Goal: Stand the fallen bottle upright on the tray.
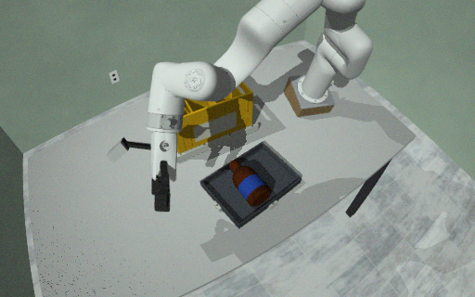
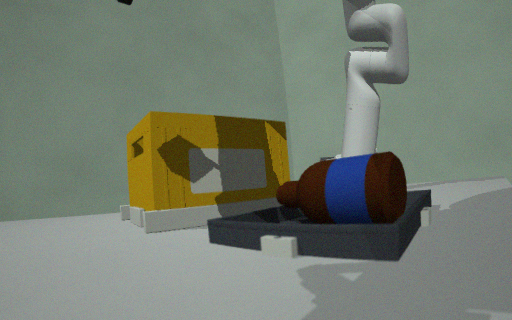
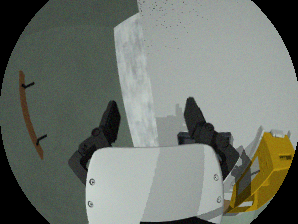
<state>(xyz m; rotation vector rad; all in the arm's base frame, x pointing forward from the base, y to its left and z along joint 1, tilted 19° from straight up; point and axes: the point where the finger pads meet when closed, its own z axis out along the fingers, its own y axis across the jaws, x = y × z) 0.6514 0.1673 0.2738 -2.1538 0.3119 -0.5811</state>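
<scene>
My hand is 250 mm past the brown bottle, 190 mm above it and 50 mm to the left of it. Also, from my hand: dark grey tray: 270 mm behind, 220 mm below, 60 mm to the right; yellow crate: 350 mm to the right, 260 mm behind, 150 mm below.
</scene>
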